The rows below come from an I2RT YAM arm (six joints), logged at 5 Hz.
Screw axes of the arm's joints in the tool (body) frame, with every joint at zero. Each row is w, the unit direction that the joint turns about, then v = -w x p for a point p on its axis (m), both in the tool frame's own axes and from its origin. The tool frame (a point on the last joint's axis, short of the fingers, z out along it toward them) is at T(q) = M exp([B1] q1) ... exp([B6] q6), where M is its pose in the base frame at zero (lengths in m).
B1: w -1 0 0 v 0 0.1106 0
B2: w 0 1 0 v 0.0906 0 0.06
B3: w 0 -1 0 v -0.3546 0 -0.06
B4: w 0 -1 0 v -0.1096 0 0
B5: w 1 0 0 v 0 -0.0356 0
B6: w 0 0 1 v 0 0 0
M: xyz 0.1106 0 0.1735 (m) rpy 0 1.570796 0 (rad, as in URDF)
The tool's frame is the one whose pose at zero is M.
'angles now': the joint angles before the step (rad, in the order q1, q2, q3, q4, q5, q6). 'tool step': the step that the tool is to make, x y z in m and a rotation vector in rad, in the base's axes. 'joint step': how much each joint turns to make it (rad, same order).
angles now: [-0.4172, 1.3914, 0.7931, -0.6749, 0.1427, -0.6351]
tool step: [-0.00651, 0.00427, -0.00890, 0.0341, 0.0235, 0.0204]
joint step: [0.0015, -0.0047, -0.0368, -0.0016, -0.0261, -0.0123]
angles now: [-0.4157, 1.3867, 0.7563, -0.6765, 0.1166, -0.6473]
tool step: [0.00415, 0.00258, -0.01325, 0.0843, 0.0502, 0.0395]
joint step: [0.0077, 0.0659, 0.0061, -0.0184, -0.0628, -0.0184]
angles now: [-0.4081, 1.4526, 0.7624, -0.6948, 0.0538, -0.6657]
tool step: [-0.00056, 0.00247, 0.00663, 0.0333, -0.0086, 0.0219]
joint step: [0.0031, -0.0167, 0.0153, -0.0369, -0.0368, -0.0123]
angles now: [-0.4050, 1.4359, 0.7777, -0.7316, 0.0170, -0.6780]
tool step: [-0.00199, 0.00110, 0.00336, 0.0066, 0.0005, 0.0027]
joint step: [0.0000, -0.0140, 0.0031, -0.0201, -0.0063, -0.0016]
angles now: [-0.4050, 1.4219, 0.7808, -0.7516, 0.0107, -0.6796]
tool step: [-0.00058, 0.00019, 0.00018, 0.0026, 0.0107, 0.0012]
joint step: [0.0000, 0.0016, 0.0030, -0.0122, 0.0016, -0.0015]
